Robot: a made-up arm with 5 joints.
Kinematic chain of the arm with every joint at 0, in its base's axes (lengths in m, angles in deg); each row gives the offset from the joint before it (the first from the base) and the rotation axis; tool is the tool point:
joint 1: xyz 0 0 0.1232 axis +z
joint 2: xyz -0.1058 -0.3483 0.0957 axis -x
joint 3: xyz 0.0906 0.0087 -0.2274 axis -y
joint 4: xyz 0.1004 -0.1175 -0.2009 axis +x
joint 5: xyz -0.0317 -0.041 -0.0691 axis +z
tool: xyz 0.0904 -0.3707 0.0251
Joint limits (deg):
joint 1: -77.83..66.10
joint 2: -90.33..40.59
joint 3: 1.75..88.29
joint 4: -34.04..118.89
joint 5: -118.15..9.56
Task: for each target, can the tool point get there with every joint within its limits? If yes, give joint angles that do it. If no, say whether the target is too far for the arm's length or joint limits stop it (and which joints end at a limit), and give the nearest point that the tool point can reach.
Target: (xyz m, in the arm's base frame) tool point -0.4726 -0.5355 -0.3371
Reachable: yes | joints -50.82 -21.24 22.28 -6.12 -14.93
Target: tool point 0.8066 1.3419 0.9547
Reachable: no: too far | nearest point 0.3591 0.4486 0.3357 | short by 1.175 m
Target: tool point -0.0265 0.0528 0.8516
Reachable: no: joint limits stop it (at a limit: joint 2, joint 4) | nearest point -0.1871 0.3728 0.3513 | short by 0.615 m
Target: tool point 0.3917 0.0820 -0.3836
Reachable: yes | joints 41.68 -37.08 74.73 51.22 -66.61
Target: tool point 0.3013 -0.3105 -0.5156
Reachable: yes | joints -5.31 -3.73 21.17 101.75 -3.46
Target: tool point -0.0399 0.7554 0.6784
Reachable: no: joint limits stop it (at a limit: joint 1, joint 2, joint 4) | nearest point 0.0063 0.4886 0.3535 | short by 0.423 m
